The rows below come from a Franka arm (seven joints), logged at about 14 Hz.
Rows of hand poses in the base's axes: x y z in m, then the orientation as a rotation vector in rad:
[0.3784, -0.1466, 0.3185, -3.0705, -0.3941, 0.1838]
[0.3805, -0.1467, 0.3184, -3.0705, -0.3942, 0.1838]
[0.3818, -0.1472, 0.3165, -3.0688, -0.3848, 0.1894]
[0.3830, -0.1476, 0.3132, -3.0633, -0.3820, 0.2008]
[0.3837, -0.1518, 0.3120, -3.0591, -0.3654, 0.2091]
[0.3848, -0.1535, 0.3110, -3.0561, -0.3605, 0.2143]
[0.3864, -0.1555, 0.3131, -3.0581, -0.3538, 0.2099]
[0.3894, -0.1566, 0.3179, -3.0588, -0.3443, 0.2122]
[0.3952, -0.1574, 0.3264, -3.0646, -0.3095, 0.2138]
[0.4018, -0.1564, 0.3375, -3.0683, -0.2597, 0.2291]
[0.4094, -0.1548, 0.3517, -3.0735, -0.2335, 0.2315]
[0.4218, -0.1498, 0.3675, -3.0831, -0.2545, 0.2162]
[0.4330, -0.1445, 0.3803, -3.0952, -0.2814, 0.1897]
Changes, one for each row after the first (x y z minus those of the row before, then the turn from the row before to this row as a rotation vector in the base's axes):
[0.0021, -0.0001, -0.0001, 0.0000, 0.0000, 0.0001]
[0.0013, -0.0005, -0.0019, 0.0017, 0.0041, -0.0059]
[0.0012, -0.0004, -0.0033, 0.0040, 0.0082, -0.0015]
[0.0007, -0.0042, -0.0012, 0.0042, 0.0064, -0.0105]
[0.0011, -0.0017, -0.0010, 0.0025, 0.0039, -0.0030]
[0.0016, -0.0020, 0.0021, -0.0009, -0.0029, -0.0045]
[0.0030, -0.0011, 0.0048, -0.0004, 0.0016, -0.0061]
[0.0058, -0.0008, 0.0085, -0.0039, 0.0012, -0.0226]
[0.0066, 0.0010, 0.0111, -0.0035, 0.0105, -0.0320]
[0.0076, 0.0016, 0.0142, -0.0047, 0.0015, -0.0168]
[0.0124, 0.0050, 0.0158, -0.0083, -0.0114, 0.0135]
[0.0112, 0.0053, 0.0128, -0.0099, -0.0188, 0.0171]

